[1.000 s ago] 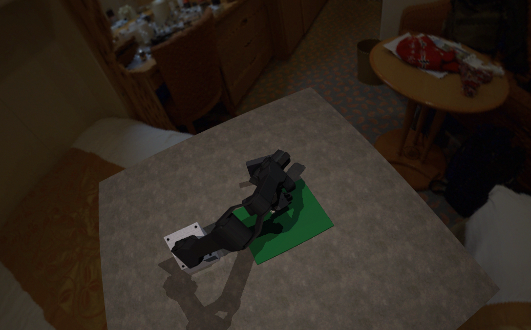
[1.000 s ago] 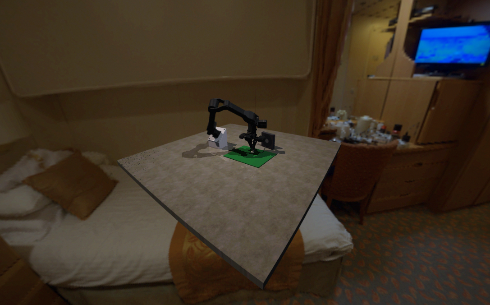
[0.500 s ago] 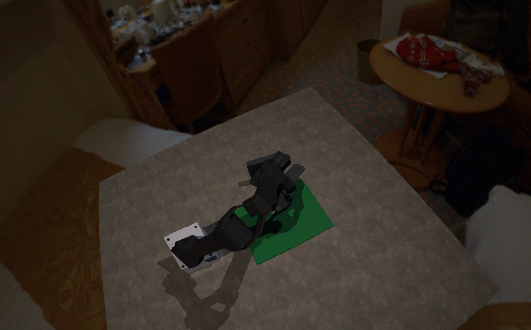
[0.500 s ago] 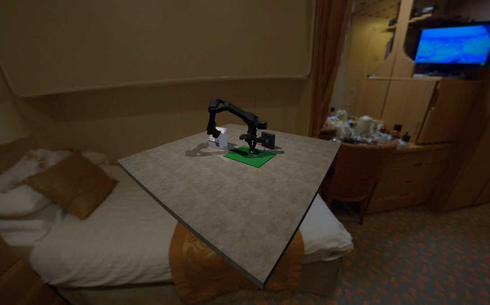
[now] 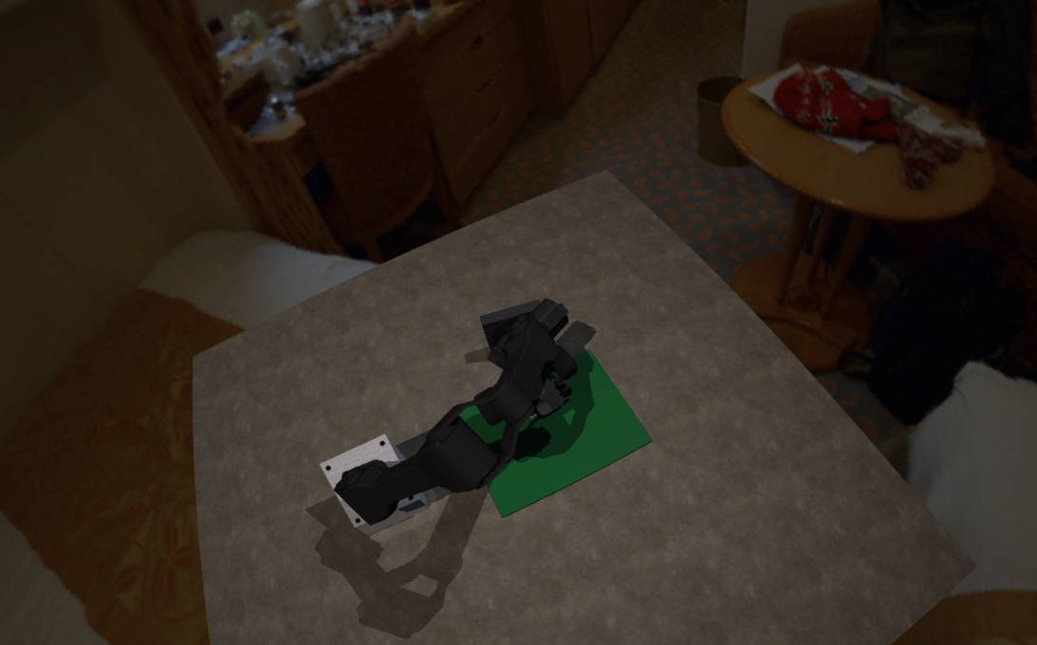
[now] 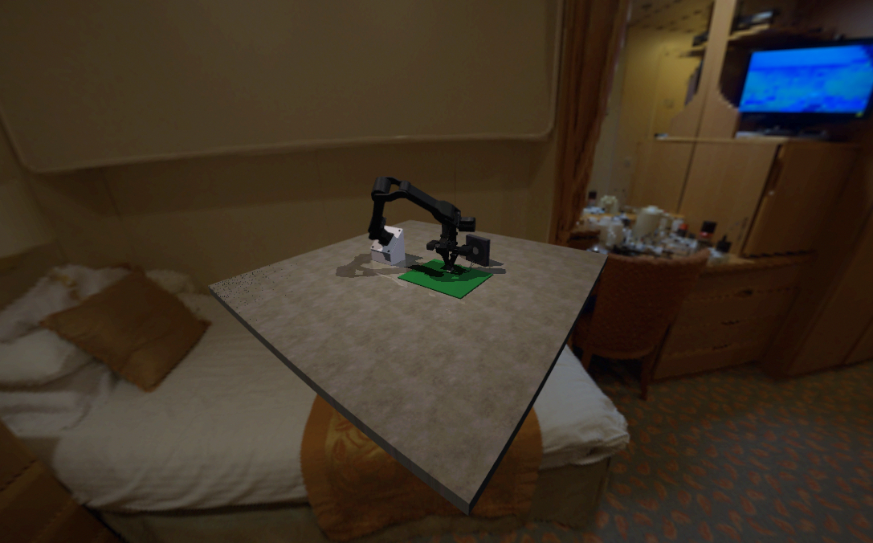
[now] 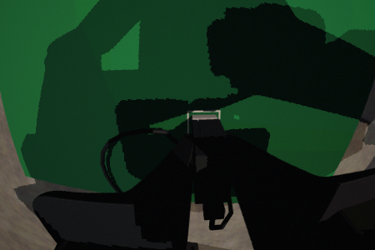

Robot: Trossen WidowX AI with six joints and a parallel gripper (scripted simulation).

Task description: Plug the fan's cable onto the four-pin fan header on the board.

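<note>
My gripper tip is 10 mm to the right of the black plug and 10 mm below it. Also, from my gripper tip: white four-pin header: 10 mm to the left, 20 mm below; black fan: 40 mm ahead, 150 mm to the left, 40 mm above; green board: 10 mm ahead, 40 mm to the right, 40 mm below.
</note>
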